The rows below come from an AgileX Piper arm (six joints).
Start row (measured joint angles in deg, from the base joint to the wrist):
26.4 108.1 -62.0 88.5 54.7 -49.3
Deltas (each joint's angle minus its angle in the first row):
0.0 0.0 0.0 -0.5 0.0 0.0
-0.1 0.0 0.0 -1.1 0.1 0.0
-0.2 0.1 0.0 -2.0 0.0 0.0
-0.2 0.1 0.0 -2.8 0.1 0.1
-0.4 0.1 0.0 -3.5 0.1 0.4
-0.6 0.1 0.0 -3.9 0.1 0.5
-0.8 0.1 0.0 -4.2 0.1 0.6
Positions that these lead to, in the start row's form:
26.4 108.1 -62.0 88.0 54.7 -49.3
26.3 108.1 -62.0 87.4 54.8 -49.3
26.2 108.2 -62.0 86.5 54.7 -49.3
26.2 108.2 -62.0 85.7 54.8 -49.2
26.0 108.2 -62.0 85.0 54.8 -48.9
25.8 108.2 -62.0 84.6 54.8 -48.8
25.6 108.2 -62.0 84.3 54.8 -48.7

